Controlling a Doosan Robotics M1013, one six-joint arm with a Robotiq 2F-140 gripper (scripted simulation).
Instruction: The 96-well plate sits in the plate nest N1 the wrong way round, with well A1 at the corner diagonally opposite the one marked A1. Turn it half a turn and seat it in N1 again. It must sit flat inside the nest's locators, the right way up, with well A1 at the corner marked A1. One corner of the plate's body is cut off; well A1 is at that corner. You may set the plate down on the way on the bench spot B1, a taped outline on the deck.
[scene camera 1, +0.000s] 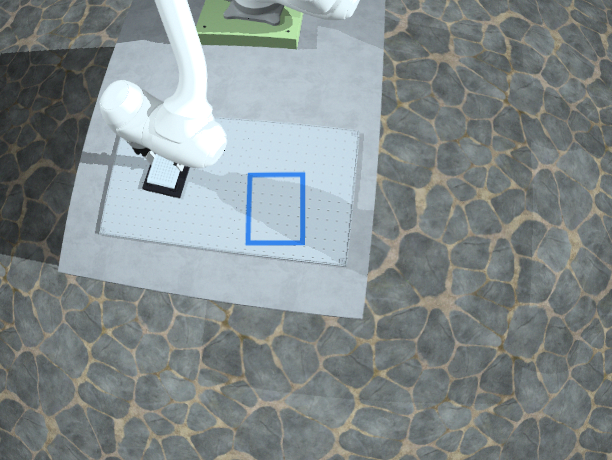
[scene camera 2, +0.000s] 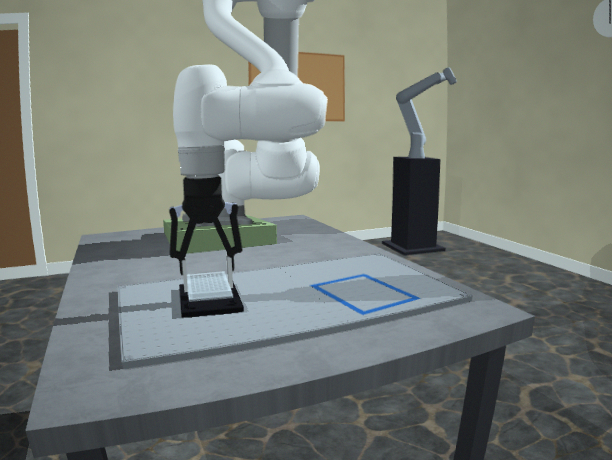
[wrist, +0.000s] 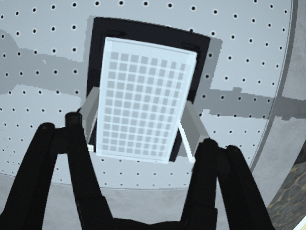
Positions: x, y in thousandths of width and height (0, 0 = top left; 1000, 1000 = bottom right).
Labels:
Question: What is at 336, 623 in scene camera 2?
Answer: A 96-well plate.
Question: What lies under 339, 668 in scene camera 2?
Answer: A black plate nest N1.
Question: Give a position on a 96-well plate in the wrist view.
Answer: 518, 459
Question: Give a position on a 96-well plate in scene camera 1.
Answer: At 277, 395

